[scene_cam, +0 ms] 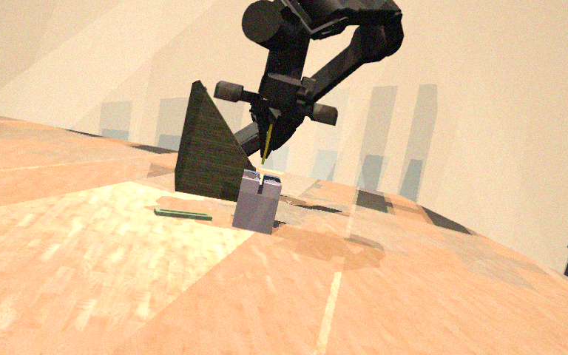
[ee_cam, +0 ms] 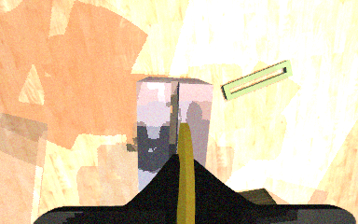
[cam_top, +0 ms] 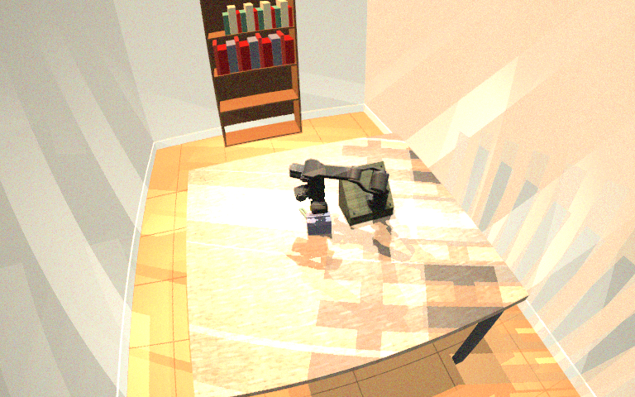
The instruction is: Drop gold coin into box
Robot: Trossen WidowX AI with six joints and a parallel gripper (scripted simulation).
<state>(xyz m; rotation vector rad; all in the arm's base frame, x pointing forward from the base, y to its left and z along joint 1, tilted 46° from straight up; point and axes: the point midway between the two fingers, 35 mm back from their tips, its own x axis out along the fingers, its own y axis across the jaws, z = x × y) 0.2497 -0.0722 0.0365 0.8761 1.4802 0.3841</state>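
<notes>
Right now the gold coin is 20 mm above my gripper tip.
</notes>
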